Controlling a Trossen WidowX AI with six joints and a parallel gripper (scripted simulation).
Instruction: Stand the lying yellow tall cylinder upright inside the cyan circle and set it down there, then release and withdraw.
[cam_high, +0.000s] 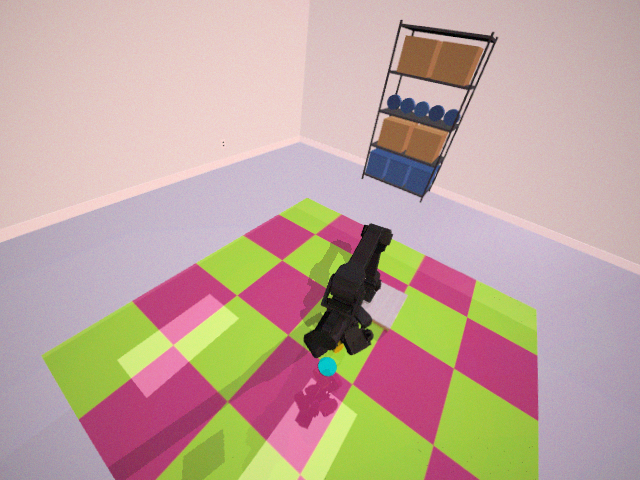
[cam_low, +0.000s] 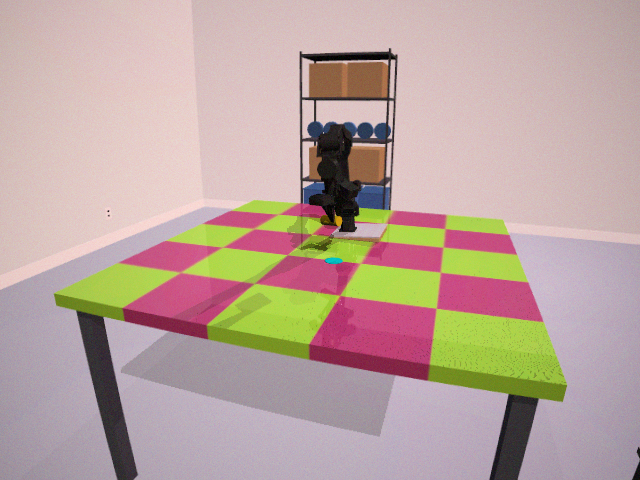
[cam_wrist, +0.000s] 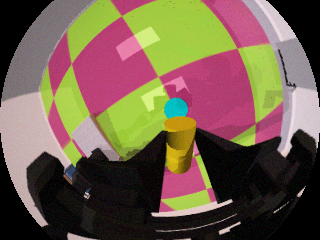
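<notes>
Now: gripper tip 14 cm above the cyan circle. The rest, counted from my gripper tip: yellow tall cylinder 2 cm to the right, 1 cm behind.
</notes>
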